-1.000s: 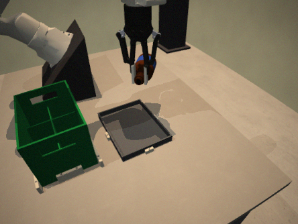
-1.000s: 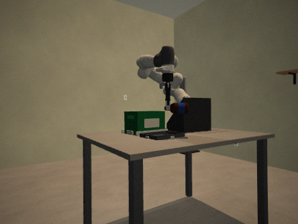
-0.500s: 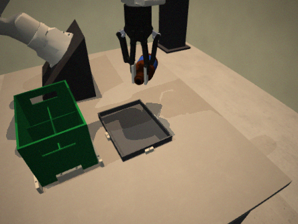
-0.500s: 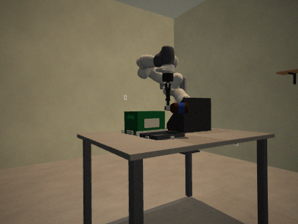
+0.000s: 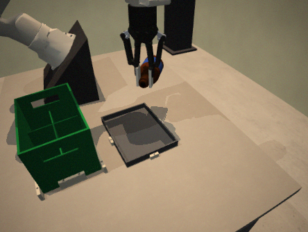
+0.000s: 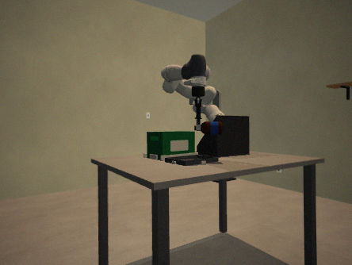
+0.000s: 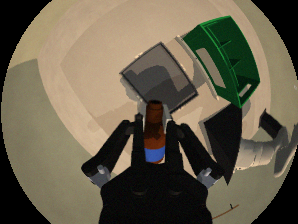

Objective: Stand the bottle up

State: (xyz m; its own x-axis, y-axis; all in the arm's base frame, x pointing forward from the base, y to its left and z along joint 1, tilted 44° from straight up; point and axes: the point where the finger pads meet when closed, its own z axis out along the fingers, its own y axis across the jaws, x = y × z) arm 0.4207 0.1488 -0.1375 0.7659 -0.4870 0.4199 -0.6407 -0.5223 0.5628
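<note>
Now: the bottle 40 mm behind my hand, 30 mm to the left of it and 20 mm below it. Also, from my hand: green crate (310 mm to the right, 130 mm below, 20 mm behind); dark tray (200 mm below, 50 mm to the right, 10 mm ahead).
</note>
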